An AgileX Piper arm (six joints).
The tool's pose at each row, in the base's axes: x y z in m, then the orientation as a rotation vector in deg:
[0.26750, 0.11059, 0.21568, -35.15, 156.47, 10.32]
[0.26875, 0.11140, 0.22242, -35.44, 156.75, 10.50]
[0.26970, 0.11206, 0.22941, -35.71, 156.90, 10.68]
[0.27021, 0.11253, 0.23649, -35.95, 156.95, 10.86]
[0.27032, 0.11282, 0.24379, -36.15, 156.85, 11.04]
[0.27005, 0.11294, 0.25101, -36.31, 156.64, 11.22]
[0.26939, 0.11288, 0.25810, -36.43, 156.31, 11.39]
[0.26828, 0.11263, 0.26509, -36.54, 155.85, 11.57]
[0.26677, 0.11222, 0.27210, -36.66, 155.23, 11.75]
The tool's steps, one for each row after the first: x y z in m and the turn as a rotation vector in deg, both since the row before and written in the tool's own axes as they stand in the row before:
[-0.00373, 0.00052, -0.00578, -0.21, 0.32, -0.11]
[-0.00347, 0.00054, -0.00615, -0.19, 0.19, -0.13]
[-0.00304, 0.00058, -0.00641, -0.17, 0.09, -0.13]
[-0.00269, 0.00062, -0.00676, -0.14, -0.06, -0.13]
[-0.00228, 0.00065, -0.00683, -0.12, -0.18, -0.13]
[-0.00185, 0.00066, -0.00684, -0.09, -0.30, -0.13]
[-0.00140, 0.00070, -0.00691, -0.07, -0.43, -0.15]
[-0.00106, 0.00074, -0.00707, -0.05, -0.58, -0.19]

